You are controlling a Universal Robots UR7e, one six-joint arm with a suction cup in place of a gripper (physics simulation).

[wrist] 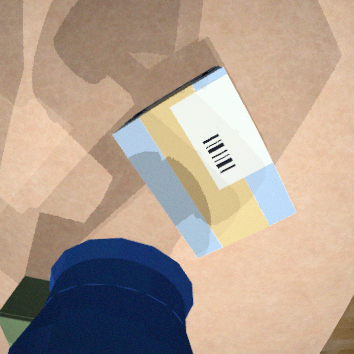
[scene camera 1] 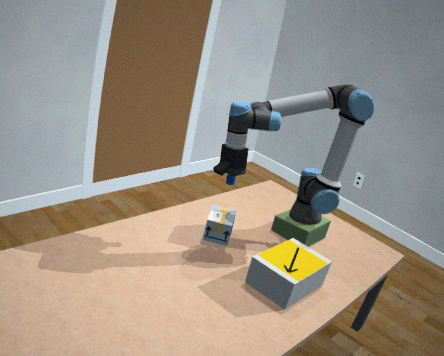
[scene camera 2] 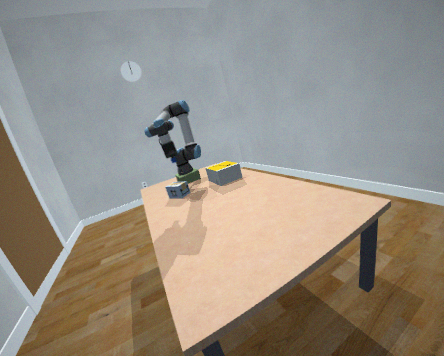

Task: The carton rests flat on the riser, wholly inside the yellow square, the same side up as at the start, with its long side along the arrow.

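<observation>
The carton (scene camera 1: 220,226) (scene camera 2: 177,190) (wrist: 200,165), pale blue with a tan band and a white barcode label on top, stands on the table beside the riser. Black arrows on its side point up in scene camera 1. My suction gripper (scene camera 1: 230,183) (scene camera 2: 174,159) (wrist: 122,267) has its blue cup above the carton, apart from it, and holds nothing; it is open. In the wrist view the carton lies up and right of the cup. The grey riser (scene camera 1: 266,286) (scene camera 2: 226,176) bears the yellow square (scene camera 1: 276,255) with a black arrow, which points toward the front in scene camera 1.
The arm's green base block (scene camera 1: 290,230) (scene camera 2: 188,176) stands at the table's back, close to the riser. The wooden table (scene camera 1: 115,295) (scene camera 2: 270,220) has its far edge behind the carton. The arm casts shadows over the table around the carton.
</observation>
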